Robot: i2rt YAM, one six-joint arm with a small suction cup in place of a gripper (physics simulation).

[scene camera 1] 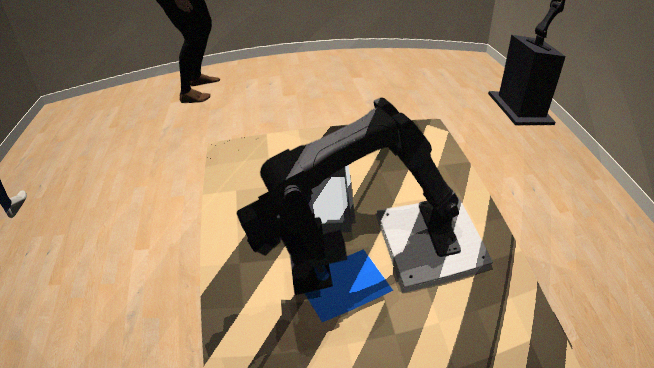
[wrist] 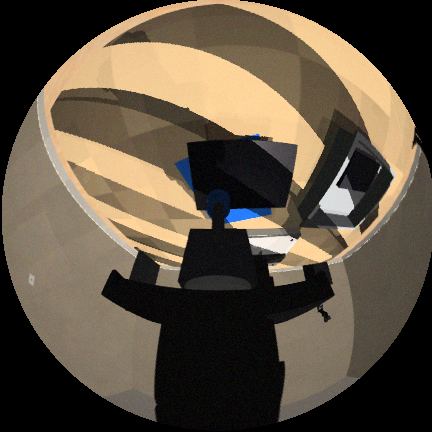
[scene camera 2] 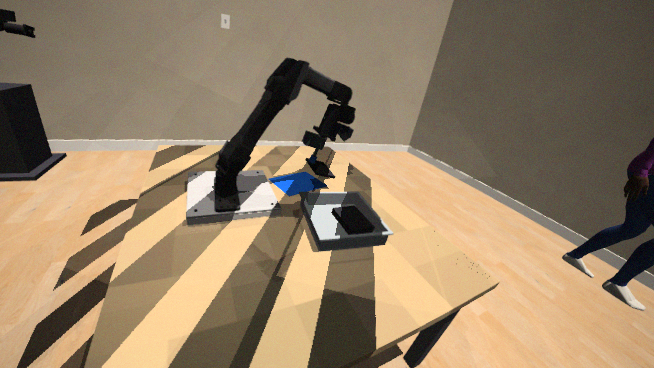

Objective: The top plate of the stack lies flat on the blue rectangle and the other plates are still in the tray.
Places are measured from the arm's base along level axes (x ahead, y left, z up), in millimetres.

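Pixels of known places: hand, tool point: (scene camera 1: 324, 278) (wrist: 217, 195) (scene camera 2: 310, 163); arm's base, link origin: (scene camera 1: 438, 227) (wrist: 257, 258) (scene camera 2: 226, 193).
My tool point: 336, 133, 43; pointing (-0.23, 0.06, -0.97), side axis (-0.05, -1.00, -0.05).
Ahead of a thing's pixels: the offset from my tool point to its top centre, as dx, dy, dz. "pt": to the spot under its first point. Level surfaces: height alone.
My suction cup (scene camera 1: 322, 272) (scene camera 2: 312, 159) (wrist: 218, 202) holds the black top plate @(+28, -33, +16) (scene camera 1: 304, 285) (scene camera 2: 321, 169) (wrist: 240, 175) near one edge of it. The plate hangs above the table and apart from it. In the wrist view it covers much of the blue rectangle @(pt -111, -22, -74) (scene camera 1: 367, 280) (scene camera 2: 295, 184) (wrist: 245, 216); whether it is quite level is hard to tell. The other plates @(+39, -313, -52) (scene camera 2: 354, 219) (wrist: 359, 170) lie as a dark stack in the grey tray @(-6, -313, -24) (scene camera 1: 330, 202) (scene camera 2: 320, 222) (wrist: 337, 201); their number cannot be told. In scene camera 1 the arm hides them.
The arm's light base plate (scene camera 1: 402, 240) (scene camera 2: 200, 197) (wrist: 270, 243) stands beside the blue rectangle. The tray, with its raised walls, stands on another side of the rectangle. Dark shadow stripes cross the wooden table @(dz -74) (scene camera 1: 430, 320) (scene camera 2: 200, 280). People stand beyond the table.
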